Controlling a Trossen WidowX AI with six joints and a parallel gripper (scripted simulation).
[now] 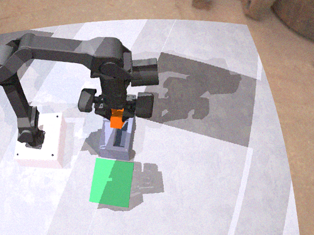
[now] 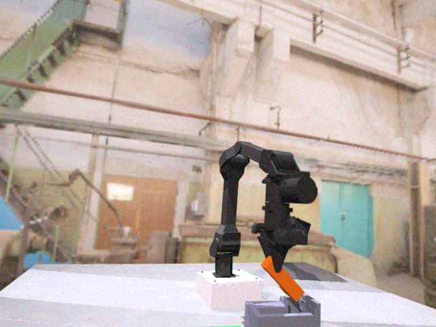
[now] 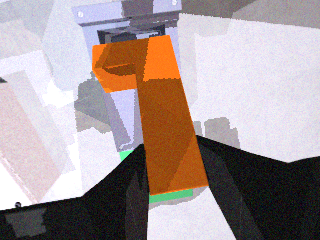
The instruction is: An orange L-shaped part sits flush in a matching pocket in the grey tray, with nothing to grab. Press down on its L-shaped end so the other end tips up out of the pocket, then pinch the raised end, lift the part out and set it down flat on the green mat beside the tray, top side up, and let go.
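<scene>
My gripper tip is 17 cm above the green mat, 13 cm to the left of it and 1 cm past it. From my gripper tip the other things lie so: orange L-shaped part (3 cm to the left, 3 cm below, 2 cm behind).
</scene>
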